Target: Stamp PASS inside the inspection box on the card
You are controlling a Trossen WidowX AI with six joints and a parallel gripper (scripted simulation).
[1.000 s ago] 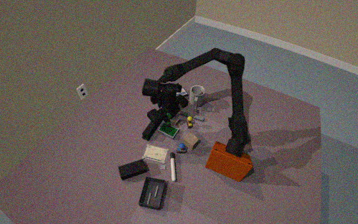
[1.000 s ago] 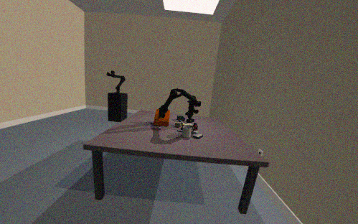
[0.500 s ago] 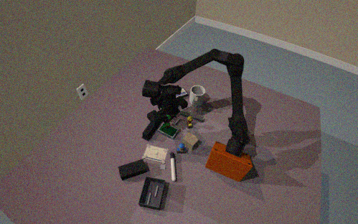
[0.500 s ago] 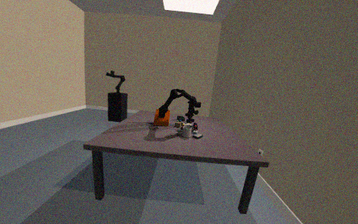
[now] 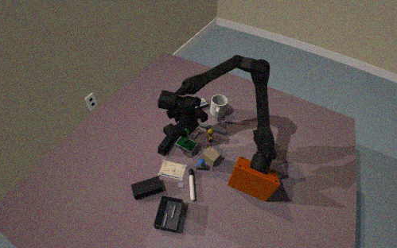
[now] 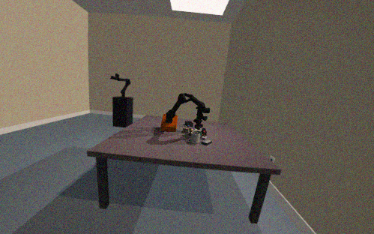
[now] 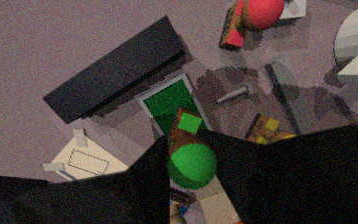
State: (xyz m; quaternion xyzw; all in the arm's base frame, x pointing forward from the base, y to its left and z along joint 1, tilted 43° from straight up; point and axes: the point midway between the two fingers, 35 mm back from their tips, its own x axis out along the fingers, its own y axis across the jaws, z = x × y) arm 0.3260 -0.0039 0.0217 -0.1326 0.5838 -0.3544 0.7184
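Right now my gripper tip is 70 mm above the green ink pad. Round my gripper tip: red stamp: 60 mm ahead, 100 mm to the right, 50 mm below; then green stamp: right at my gripper tip; then bolt: 20 mm behind, 90 mm to the right, 70 mm below.
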